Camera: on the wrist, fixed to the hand. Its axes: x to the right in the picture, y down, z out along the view.
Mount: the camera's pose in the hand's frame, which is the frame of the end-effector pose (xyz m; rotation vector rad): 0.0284 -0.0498 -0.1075 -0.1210 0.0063 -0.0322
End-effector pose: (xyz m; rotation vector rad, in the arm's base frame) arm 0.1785 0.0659 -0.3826 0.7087 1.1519 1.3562
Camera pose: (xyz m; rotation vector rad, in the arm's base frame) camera 0.0939 0.0622 -0.4702 0.5968 1.0722 1.3893
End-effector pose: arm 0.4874 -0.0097 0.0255 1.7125 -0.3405 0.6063
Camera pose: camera 0.5146 0.1086 0.0157 1.5969 -0.3379 0.5565
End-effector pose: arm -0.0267 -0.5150 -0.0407 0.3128 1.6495 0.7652
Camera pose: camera -0.1252 -0.5684 -0.0886 0.1979 1.6028 0.8385
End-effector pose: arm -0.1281 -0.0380 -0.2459 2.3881 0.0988 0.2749
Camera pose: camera -0.1243 0.0737 -0.1974 2.2637 0.1201 0.2658
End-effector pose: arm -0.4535 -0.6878 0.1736 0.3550 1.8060 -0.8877
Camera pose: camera -0.5684 -0.6497 0.1877 0.2525 1.8661 -0.7959
